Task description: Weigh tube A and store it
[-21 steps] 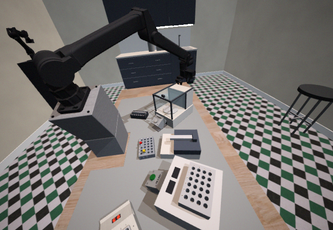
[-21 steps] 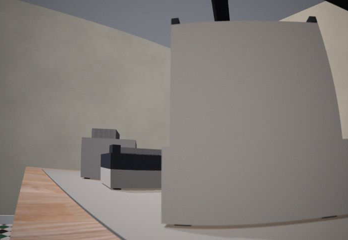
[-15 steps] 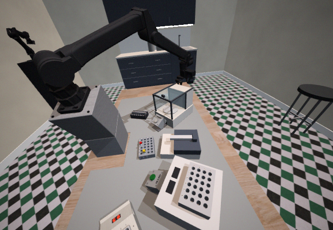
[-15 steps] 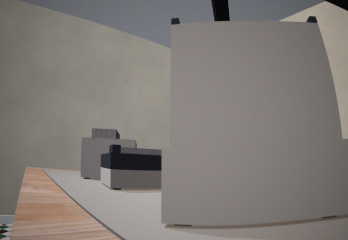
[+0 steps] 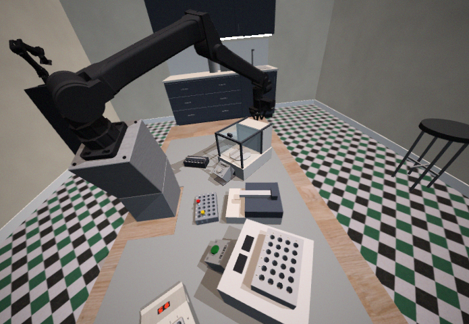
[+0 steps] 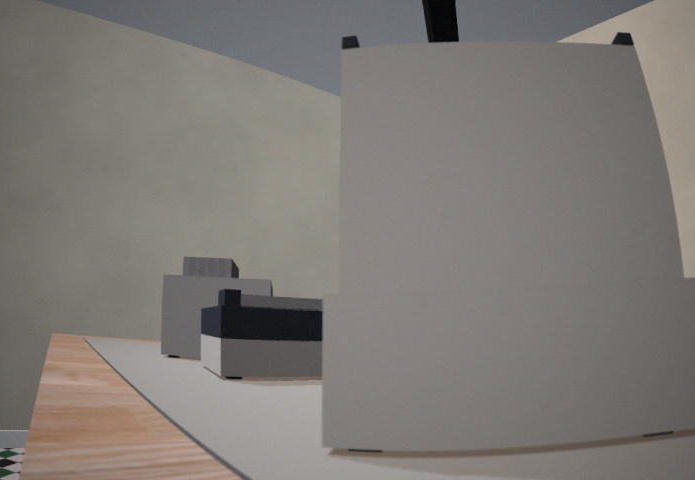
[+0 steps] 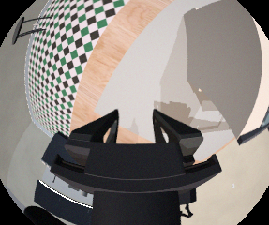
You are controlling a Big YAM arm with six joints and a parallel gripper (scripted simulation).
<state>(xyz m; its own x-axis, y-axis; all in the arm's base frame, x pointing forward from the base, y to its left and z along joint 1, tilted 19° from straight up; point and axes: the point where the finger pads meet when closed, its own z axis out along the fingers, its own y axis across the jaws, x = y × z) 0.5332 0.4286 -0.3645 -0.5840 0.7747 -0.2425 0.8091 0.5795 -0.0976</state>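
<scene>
My gripper is now 27 cm to the left of the balance door, 17 cm past it and 6 cm below it. From my hand the other things lie so: magnet block 40 cm behind, 19 cm to the right, 13 cm below; then spectrophotometer 54 cm to the right, 13 cm behind, 8 cm below; then tube rack 51 cm to the right, 32 cm behind, 13 cm below.
</scene>
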